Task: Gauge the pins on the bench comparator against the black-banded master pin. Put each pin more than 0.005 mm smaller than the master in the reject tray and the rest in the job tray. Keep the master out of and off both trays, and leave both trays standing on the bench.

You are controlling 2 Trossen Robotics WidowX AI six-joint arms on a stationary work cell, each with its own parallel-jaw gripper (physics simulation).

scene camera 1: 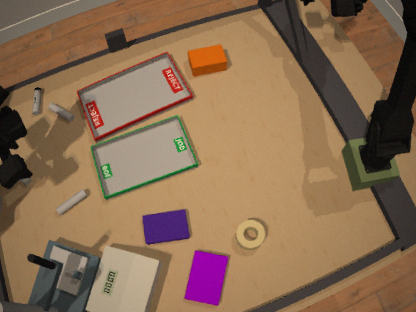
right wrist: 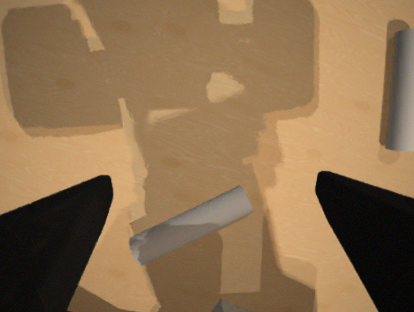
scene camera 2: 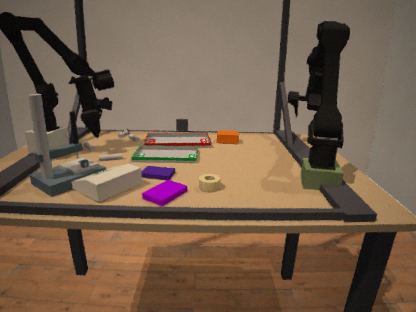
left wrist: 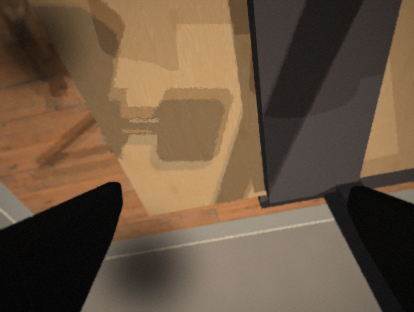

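Pixels of known places: left gripper, between the fingertips: (scene camera 1: 320, 4) (scene camera 2: 307, 118) (left wrist: 235, 194); right gripper, between the fingertips: (scene camera 1: 24, 161) (right wrist: 215, 183) (scene camera 2: 98, 135); left arm's base, origin of its link: (scene camera 1: 374, 157) (scene camera 2: 322, 165); right arm's base, origin of its link: (scene camera 2: 46, 129).
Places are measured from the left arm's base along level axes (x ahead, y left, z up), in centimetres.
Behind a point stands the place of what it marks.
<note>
A pin with dark marks (scene camera 1: 37, 100) @(x 76.4, y -29.6, z -4.0 cm), apparently the black-banded master, lies left of the red-rimmed reject tray (scene camera 1: 135, 95) @(x 50.6, y -26.8, z -5.4 cm) (scene camera 2: 177, 139) @(x 52.5, y -29.9, z -5.3 cm). A plain pin (scene camera 1: 61, 111) @(x 69.3, y -24.8, z -3.8 cm) lies beside it. Another pin (scene camera 1: 72, 202) @(x 66.2, y -1.2, z -3.9 cm) (scene camera 2: 111, 157) @(x 66.0, y -0.9, z -4.5 cm) lies below-left of the green-rimmed job tray (scene camera 1: 142, 157) @(x 50.0, y -10.1, z -5.3 cm) (scene camera 2: 165, 154) @(x 50.6, y -11.0, z -5.4 cm). Both trays stand empty. A further pin (scene camera 1: 27, 181) @(x 77.8, y -7.7, z -4.2 cm) (scene camera 2: 88, 146) @(x 79.9, y -8.3, z -4.1 cm) (right wrist: 192, 225) @(x 80.5, y -10.1, z -3.8 cm) lies on the bench below my right gripper (scene camera 2: 96, 132) @(x 77.0, y -11.1, z -0.4 cm) (right wrist: 215, 183) @(x 77.0, y -11.1, z -0.4 cm), which is open and empty, slanted between its fingers in the wrist view. My left gripper (scene camera 2: 295, 104) (left wrist: 235, 194) @(x 0.9, y -42.2, z 4.4 cm) is open and empty, away from the pins. The comparator (scene camera 2: 57, 179) @(x 68.2, y 23.0, z -2.6 cm) stands at the left.
A cream readout box (scene camera 1: 135, 275) @(x 53.0, y 16.2, z -0.6 cm) (scene camera 2: 107, 182) @(x 52.4, y 23.9, z -1.0 cm) adjoins the comparator. A purple block (scene camera 1: 166, 227) @(x 46.3, y 6.6, z -4.1 cm) (scene camera 2: 158, 172) @(x 45.6, y 7.8, z -4.1 cm), a magenta block (scene camera 1: 207, 277) @(x 39.6, y 18.0, z -3.9 cm) (scene camera 2: 165, 192) @(x 39.0, y 19.7, z -3.9 cm), a tape ring (scene camera 1: 241, 234) @(x 31.7, y 10.6, z -2.8 cm) and an orange block (scene camera 1: 207, 60) @(x 32.2, y -31.7, z -1.8 cm) (scene camera 2: 228, 137) @(x 31.5, y -30.4, z -2.9 cm) lie on the bench. Dark rails edge it.
</note>
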